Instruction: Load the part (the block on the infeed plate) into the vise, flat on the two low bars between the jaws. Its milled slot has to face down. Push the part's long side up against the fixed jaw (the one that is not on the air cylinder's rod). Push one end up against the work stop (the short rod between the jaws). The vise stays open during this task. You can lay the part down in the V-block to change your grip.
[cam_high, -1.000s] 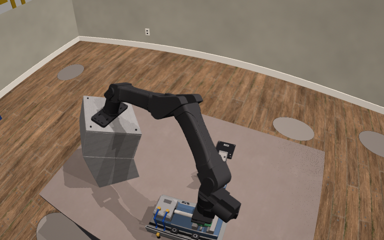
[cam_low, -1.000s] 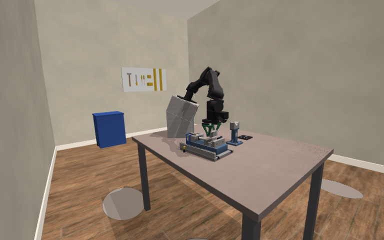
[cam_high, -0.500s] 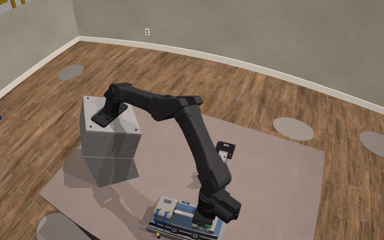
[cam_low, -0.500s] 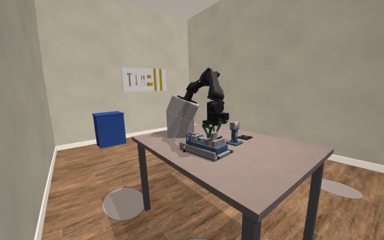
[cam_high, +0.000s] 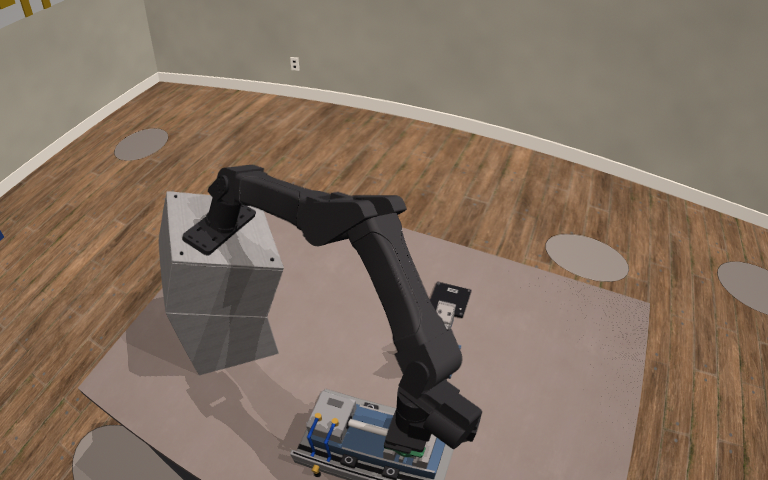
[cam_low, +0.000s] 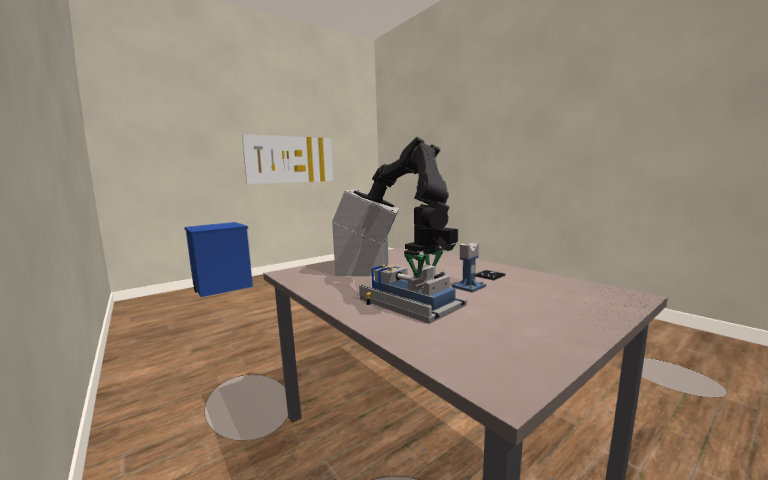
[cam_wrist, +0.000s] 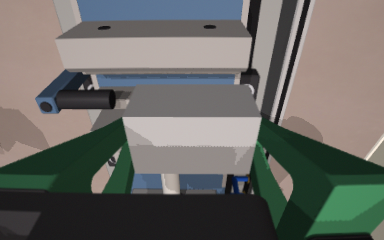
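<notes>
My hand is right at the part. The rest, counted from my hand: work stop rod (7 cm to the left, 3 cm below); then air cylinder (16 cm behind, 4 cm below, 1 cm to the left); then piston rod (8 cm behind, 4 cm below, 1 cm to the left).
</notes>
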